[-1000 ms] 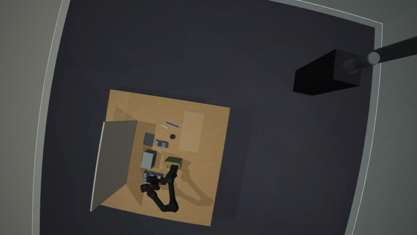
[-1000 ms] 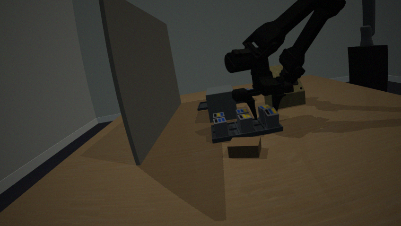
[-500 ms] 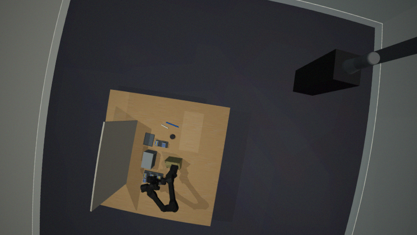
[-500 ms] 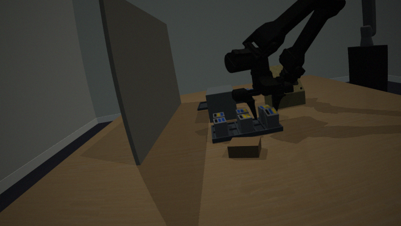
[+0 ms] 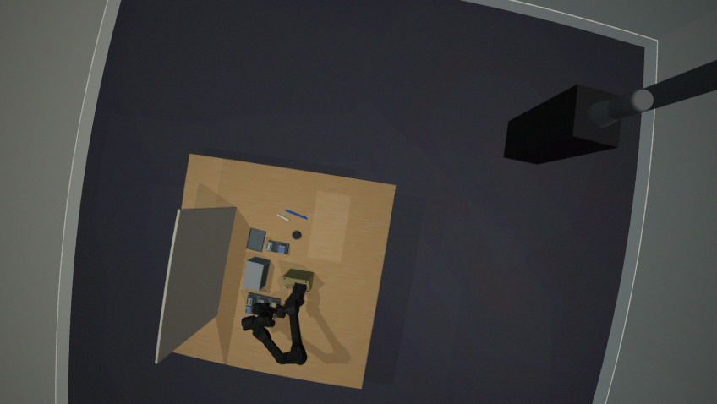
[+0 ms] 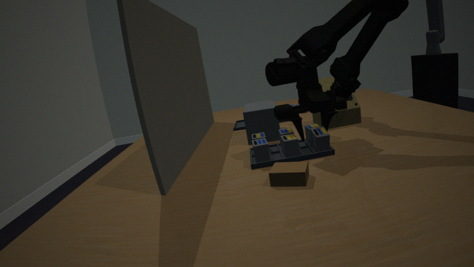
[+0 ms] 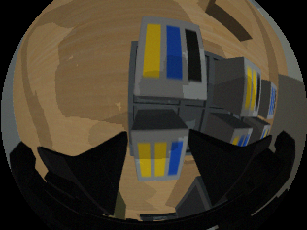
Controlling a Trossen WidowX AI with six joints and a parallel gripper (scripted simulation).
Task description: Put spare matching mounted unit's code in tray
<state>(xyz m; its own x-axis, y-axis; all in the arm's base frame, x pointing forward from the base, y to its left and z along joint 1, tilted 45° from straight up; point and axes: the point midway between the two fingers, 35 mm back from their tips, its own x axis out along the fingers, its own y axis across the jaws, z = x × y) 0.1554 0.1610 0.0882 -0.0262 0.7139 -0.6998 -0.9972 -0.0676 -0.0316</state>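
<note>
My gripper tip is now 180 mm short of the tray, 360 mm to the left of it and 10 mm above it. Also, from my gripper tip: black disc (60 mm behind, 440 mm to the right, 10 mm below); grey mounted unit (120 mm ahead, 170 mm to the right, 30 mm above); brown card (100 mm ahead, 170 mm to the left).
</note>
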